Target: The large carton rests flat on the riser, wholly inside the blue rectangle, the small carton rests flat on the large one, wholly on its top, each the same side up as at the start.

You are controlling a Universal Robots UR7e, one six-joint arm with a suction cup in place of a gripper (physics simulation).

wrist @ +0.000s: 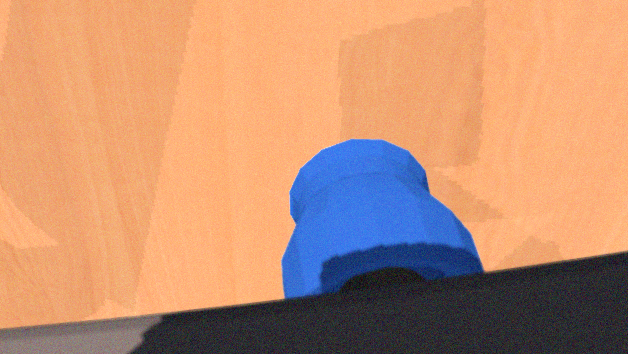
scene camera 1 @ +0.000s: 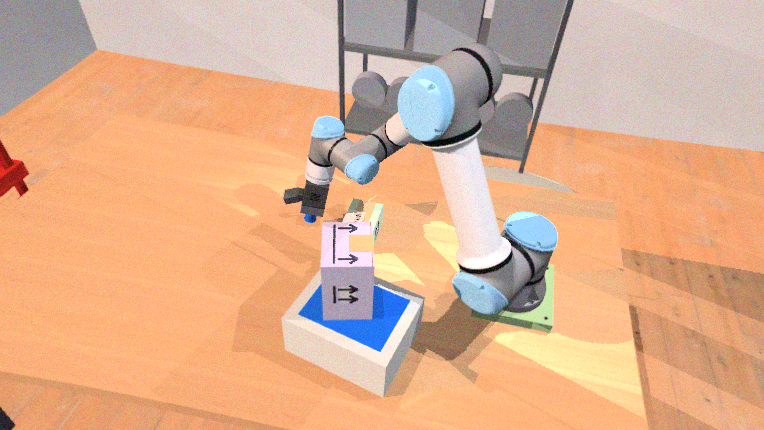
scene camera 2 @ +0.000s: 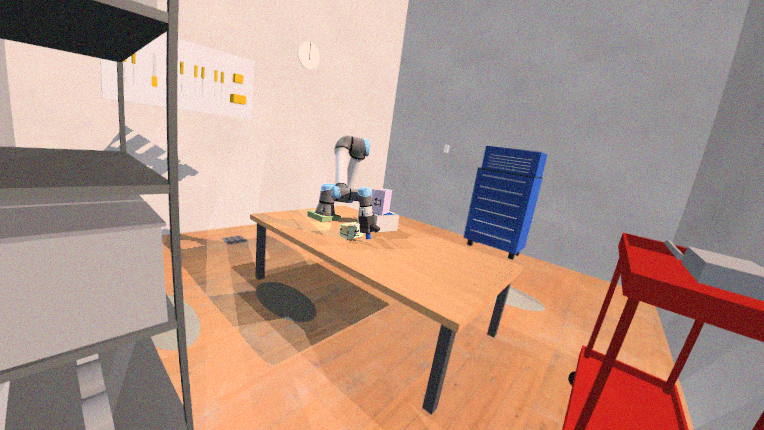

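The pink carton [scene camera 1: 363, 277] [scene camera 2: 383, 197], seemingly the large one, stands on the pale riser [scene camera 1: 334, 341] [scene camera 2: 389, 223], over the blue rectangle [scene camera 1: 368, 333]. Its front bottom edge lies inside the blue; its back edge is hidden. Its printed arrows point sideways in scene camera 1. The small pale green carton [scene camera 1: 377, 216] [scene camera 2: 349, 231] is on the table behind the riser, partly hidden by the pink one in scene camera 1. My suction gripper [scene camera 1: 310, 218] [scene camera 2: 368, 236] [wrist: 360, 160] has a blue cup with nothing on it, above the table beside the green carton and apart from it.
The arm's base stands on a green plate [scene camera 1: 545, 315] right of the riser in scene camera 1. A grey shelf rack [scene camera 1: 341, 69] [scene camera 2: 173, 160] stands beyond the table [scene camera 2: 417, 269]. A red cart [scene camera 2: 695, 299] and a blue tool cabinet [scene camera 2: 502, 208] stand off the table.
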